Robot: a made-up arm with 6 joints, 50 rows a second.
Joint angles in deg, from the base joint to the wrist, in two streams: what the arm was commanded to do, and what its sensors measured. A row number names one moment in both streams.
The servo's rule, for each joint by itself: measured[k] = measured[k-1] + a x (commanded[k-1-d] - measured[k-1]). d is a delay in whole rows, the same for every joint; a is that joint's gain. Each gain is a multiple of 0.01, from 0.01 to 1. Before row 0 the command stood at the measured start. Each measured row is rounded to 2 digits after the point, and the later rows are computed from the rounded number. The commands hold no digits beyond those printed.
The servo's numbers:
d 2
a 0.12 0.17 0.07 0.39 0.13 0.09
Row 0, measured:
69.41, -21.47, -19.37, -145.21, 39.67, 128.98
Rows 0 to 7, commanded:
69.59, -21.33, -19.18, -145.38, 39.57, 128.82
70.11, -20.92, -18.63, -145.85, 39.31, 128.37
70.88, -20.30, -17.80, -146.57, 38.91, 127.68
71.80, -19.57, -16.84, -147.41, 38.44, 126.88
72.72, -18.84, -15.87, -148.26, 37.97, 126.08
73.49, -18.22, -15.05, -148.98, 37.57, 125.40
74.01, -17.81, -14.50, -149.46, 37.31, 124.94
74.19, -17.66, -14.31, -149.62, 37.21, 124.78
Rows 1 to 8, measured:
69.41, -21.47, -19.37, -145.21, 39.67, 128.98
69.41, -21.47, -19.37, -145.21, 39.67, 128.98
69.43, -21.45, -19.36, -145.28, 39.66, 128.97
69.51, -21.36, -19.31, -145.50, 39.61, 128.92
69.67, -21.18, -19.20, -145.92, 39.52, 128.81
69.93, -20.91, -19.03, -146.50, 39.38, 128.64
70.26, -20.56, -18.81, -147.19, 39.20, 128.41
70.65, -20.16, -18.55, -147.89, 38.99, 128.14

